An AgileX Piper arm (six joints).
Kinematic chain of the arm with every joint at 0, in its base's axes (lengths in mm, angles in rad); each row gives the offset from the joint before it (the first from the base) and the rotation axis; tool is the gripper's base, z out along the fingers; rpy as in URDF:
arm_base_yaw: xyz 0 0 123 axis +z
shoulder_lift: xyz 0 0 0 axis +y
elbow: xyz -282.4 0 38.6 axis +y
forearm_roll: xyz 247.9 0 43.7 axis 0.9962 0 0.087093
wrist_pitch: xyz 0 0 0 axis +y
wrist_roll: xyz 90.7 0 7.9 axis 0.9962 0 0.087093
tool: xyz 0 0 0 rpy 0 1.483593 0
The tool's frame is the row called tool.
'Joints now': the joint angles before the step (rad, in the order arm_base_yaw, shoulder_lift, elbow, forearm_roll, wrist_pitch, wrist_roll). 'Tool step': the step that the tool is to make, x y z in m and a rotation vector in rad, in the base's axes. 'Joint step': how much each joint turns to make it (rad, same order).
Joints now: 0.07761, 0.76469, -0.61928, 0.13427, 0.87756, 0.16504
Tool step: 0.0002, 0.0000, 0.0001, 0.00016, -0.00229, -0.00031
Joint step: 0.00003, 0.00013, 0.00006, -0.00001, -0.00250, 0.00001
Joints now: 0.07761, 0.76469, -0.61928, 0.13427, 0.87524, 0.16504
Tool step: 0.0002, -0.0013, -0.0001, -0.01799, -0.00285, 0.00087
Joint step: -0.00054, 0.00000, 0.00008, -0.01775, -0.00148, -0.00071
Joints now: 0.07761, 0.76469, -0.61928, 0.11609, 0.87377, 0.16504
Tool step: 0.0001, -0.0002, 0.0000, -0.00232, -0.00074, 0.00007
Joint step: -0.00052, 0.00019, -0.00001, -0.00195, -0.00068, -0.00070
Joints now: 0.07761, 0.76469, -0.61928, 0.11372, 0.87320, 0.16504
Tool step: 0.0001, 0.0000, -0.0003, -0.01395, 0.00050, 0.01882
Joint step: -0.00026, 0.00158, -0.00005, 0.00018, 0.00212, -0.02361
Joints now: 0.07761, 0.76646, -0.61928, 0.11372, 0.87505, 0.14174
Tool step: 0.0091, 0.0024, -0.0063, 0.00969, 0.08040, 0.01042
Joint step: -0.00038, 0.06665, -0.01240, 0.02212, 0.02648, -0.01149
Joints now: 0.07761, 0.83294, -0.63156, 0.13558, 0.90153, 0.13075
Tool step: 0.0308, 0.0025, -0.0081, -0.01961, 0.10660, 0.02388
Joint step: -0.00035, 0.16924, -0.06113, 0.00202, 0.00269, -0.02779
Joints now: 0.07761, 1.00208, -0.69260, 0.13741, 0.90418, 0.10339
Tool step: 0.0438, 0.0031, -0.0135, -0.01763, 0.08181, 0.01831
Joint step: -0.00015, 0.21107, -0.09059, 0.00005, -0.03520, -0.02528
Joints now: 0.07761, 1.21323, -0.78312, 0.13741, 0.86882, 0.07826
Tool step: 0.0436, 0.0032, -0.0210, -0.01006, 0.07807, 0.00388
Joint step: 0.00017, 0.20773, -0.10072, -0.00008, -0.02787, -0.00763
